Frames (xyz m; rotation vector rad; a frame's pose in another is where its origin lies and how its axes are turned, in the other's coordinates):
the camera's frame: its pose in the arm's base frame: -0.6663 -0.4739 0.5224 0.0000 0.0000 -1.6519
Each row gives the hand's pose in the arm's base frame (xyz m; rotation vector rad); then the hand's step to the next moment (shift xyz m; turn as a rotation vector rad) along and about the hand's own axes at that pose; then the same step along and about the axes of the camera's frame.
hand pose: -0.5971 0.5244 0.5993 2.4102 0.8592 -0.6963
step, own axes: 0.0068 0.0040 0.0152 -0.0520 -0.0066 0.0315
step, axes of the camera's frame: 0.0085 0.0035 -0.0145 0.0402 -0.0457 0.0058
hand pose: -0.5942 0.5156 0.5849 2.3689 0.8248 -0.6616
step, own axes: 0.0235 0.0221 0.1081 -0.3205 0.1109 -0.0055
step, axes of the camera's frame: 0.0724 0.0082 -0.0861 0.2116 -0.1292 0.2315
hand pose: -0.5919 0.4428 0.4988 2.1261 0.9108 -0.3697
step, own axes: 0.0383 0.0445 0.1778 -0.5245 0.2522 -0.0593
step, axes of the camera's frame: 0.1295 0.0756 -0.1121 0.3356 -0.1636 0.4504
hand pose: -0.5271 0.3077 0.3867 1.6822 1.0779 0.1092
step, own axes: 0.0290 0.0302 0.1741 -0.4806 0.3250 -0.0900
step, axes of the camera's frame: 0.0949 0.1395 -0.0598 0.2794 -0.1162 0.5031
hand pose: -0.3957 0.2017 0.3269 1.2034 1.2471 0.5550
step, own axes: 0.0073 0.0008 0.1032 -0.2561 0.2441 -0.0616
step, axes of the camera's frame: 0.0247 0.0992 -0.0158 0.1192 -0.0577 0.3338
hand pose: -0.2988 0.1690 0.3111 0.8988 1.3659 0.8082
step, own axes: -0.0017 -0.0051 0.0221 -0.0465 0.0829 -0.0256
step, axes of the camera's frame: 0.0034 0.0221 -0.0039 0.0045 -0.0251 0.0951
